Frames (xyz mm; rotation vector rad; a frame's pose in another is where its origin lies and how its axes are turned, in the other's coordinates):
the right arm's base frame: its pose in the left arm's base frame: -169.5 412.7 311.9 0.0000 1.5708 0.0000
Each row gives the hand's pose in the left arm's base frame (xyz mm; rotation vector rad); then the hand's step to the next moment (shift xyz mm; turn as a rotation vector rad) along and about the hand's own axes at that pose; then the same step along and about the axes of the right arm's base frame.
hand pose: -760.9 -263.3 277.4 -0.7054 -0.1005 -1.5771
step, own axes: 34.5 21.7 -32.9 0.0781 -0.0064 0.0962
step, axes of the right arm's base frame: 17.0 -48.7 9.0 -0.1176 -0.0225 0.0326
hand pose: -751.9 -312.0 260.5 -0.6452 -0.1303 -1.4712
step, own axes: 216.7 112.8 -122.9 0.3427 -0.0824 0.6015
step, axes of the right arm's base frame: 38.1 -252.8 97.1 -0.6817 -0.0114 0.1454
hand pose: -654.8 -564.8 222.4 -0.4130 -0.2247 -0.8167
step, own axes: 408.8 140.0 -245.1 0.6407 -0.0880 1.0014
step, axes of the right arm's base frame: 114.8 -291.2 385.8 -1.1462 -0.0351 0.3255
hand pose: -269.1 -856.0 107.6 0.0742 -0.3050 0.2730
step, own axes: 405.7 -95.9 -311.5 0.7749 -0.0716 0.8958
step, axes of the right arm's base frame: 175.1 46.2 487.9 -1.0874 0.0268 0.4742
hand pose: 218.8 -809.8 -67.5 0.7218 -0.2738 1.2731
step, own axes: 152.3 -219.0 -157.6 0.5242 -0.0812 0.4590
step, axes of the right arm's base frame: 107.0 191.5 218.8 -0.6138 0.1066 0.3224
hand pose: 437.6 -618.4 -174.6 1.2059 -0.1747 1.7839
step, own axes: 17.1 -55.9 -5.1 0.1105 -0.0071 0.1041
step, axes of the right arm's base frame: 9.3 43.9 37.8 -0.1367 0.0128 0.0652
